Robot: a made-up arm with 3 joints. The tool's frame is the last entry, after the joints.
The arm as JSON. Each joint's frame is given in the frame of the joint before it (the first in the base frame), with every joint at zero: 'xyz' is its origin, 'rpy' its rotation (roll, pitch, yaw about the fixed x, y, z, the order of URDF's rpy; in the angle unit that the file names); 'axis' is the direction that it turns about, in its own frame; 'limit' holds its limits. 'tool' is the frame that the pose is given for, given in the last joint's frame.
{
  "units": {
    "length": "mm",
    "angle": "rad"
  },
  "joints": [
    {
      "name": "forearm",
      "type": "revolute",
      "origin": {
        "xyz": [
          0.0,
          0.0,
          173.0
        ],
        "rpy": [
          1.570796,
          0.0,
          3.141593
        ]
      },
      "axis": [
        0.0,
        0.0,
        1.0
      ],
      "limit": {
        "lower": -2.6,
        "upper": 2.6
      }
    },
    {
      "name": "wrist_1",
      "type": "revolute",
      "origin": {
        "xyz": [
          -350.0,
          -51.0,
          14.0
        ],
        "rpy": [
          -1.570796,
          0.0,
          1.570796
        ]
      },
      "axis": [
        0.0,
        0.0,
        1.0
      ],
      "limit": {
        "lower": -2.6,
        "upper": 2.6
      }
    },
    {
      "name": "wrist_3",
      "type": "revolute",
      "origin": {
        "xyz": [
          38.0,
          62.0,
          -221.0
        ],
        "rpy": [
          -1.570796,
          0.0,
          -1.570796
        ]
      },
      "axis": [
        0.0,
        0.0,
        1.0
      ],
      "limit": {
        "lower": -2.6,
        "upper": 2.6
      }
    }
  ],
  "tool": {
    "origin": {
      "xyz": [
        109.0,
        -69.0,
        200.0
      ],
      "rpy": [
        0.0,
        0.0,
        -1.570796
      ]
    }
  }
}
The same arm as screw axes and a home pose.
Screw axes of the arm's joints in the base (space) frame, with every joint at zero. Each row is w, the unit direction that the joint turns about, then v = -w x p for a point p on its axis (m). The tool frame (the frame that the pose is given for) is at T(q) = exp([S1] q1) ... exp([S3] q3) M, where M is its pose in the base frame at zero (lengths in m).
S1: w 0 1 0 v -0.1730 0.0000 0.0000
S2: w 1 0 0 v 0.0000 0.1220 -0.0140
S3: w 0 0 1 v -0.0480 -0.1290 0.0000
M: xyz 0.1980 0.0610 0.3600 (m) rpy 0.0000 0.0000 0.0000 (rad, as in URDF)
Joint limits (rad, base to tool): -2.6000..2.6000 -2.6000..2.6000 -2.6000..2.6000

